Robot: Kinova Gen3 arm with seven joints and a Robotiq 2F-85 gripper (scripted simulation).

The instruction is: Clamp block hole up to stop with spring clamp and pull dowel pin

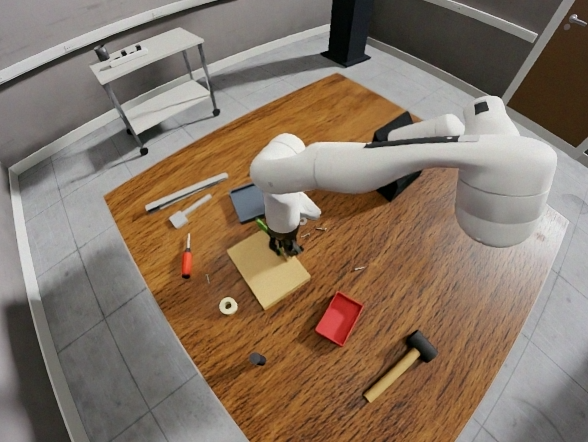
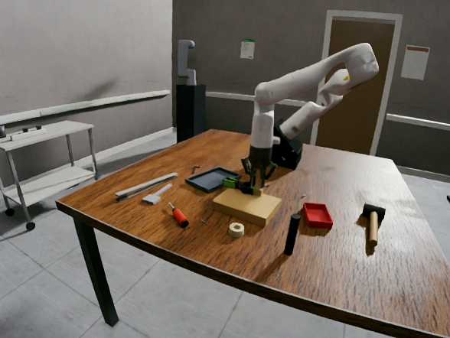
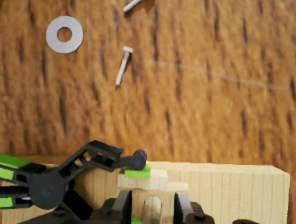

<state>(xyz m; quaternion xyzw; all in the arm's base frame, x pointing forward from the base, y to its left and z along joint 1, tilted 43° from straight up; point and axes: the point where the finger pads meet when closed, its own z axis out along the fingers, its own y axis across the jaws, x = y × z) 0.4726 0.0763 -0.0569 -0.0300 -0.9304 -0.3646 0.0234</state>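
The pale dowel pin is 2 cm below my hand. Also, from my hand: wooden block 4 cm below; bench board 5 cm ahead, 1 cm to the right, 5 cm below; red bin 23 cm to the left, 7 cm below.
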